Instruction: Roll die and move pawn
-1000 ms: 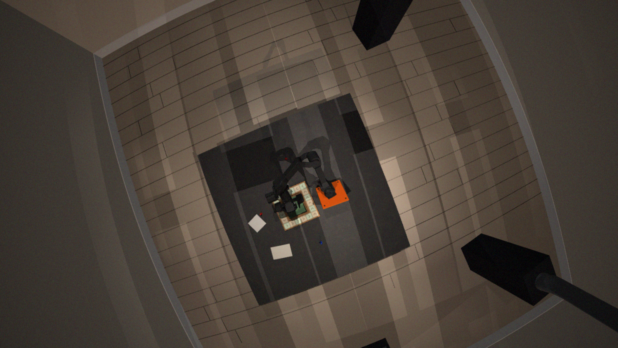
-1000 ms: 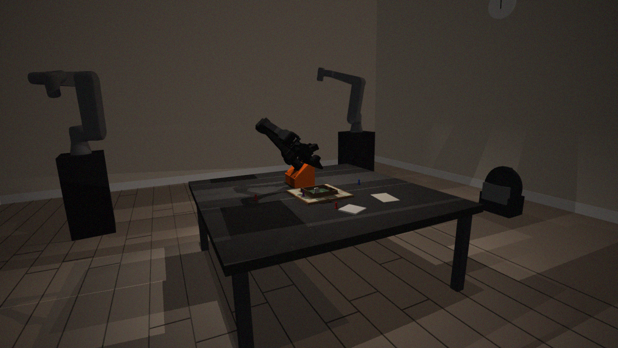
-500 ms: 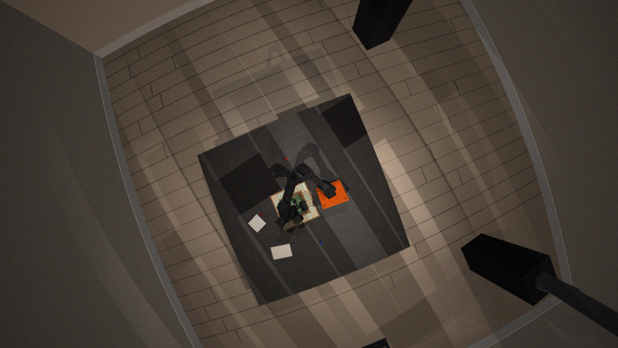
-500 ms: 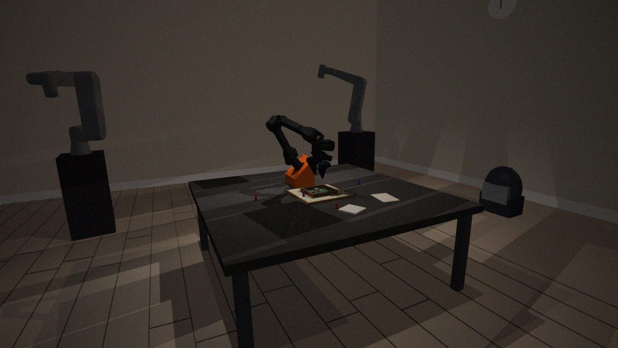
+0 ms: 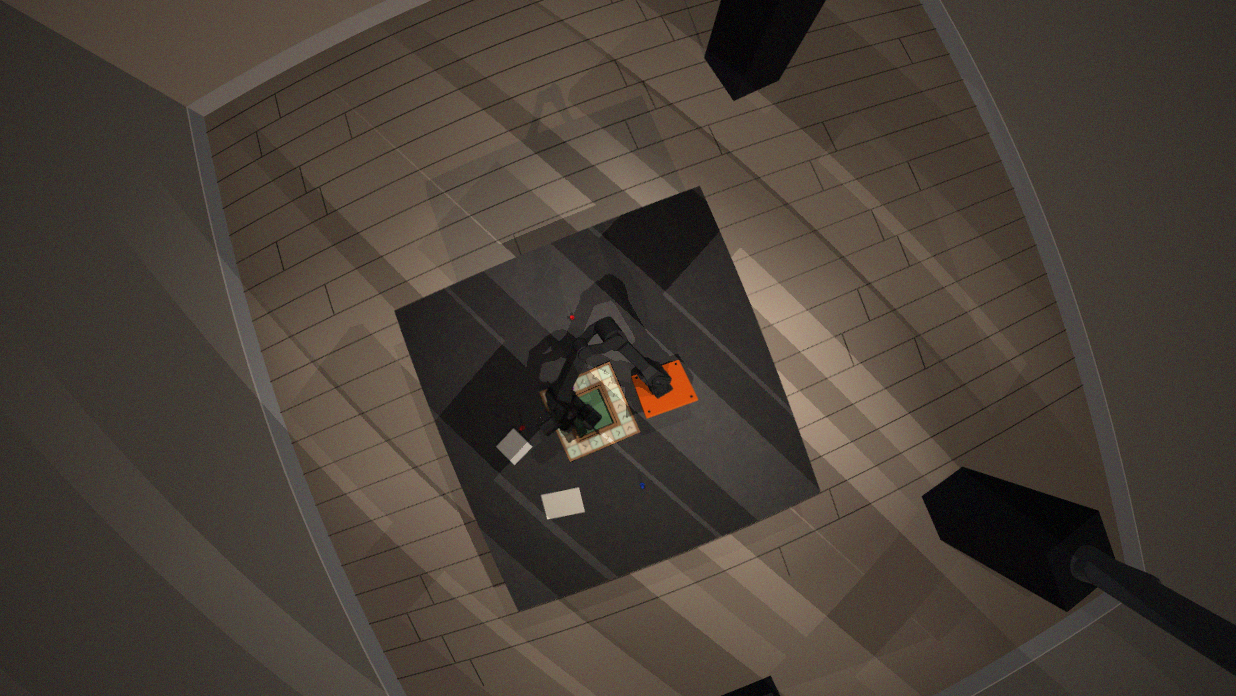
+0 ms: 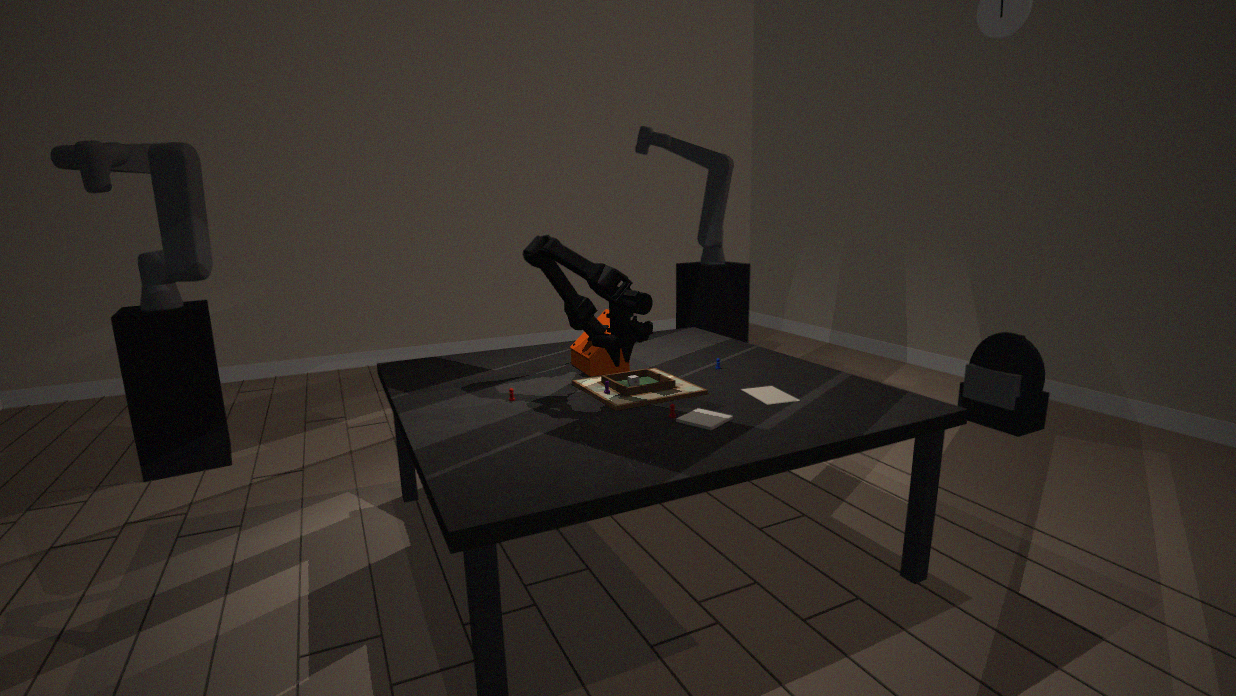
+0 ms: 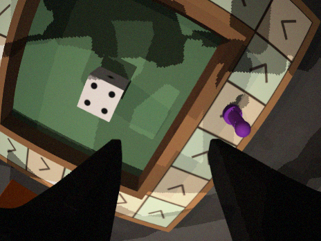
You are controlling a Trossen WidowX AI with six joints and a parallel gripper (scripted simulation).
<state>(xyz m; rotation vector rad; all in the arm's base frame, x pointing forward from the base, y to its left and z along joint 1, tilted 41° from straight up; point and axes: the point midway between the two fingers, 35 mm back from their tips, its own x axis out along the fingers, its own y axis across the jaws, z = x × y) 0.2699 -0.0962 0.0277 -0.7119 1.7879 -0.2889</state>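
Right now the purple pawn is 60 mm to the right of my gripper tip, 50 mm below it and 10 mm ahead of it. Also, from my gripper tip: dice tray 80 mm below, 50 mm to the left; then white die 60 mm below, 40 mm to the left, 10 mm behind; then white pyramid-like block 310 mm ahead, 80 mm below, 30 mm to the left.
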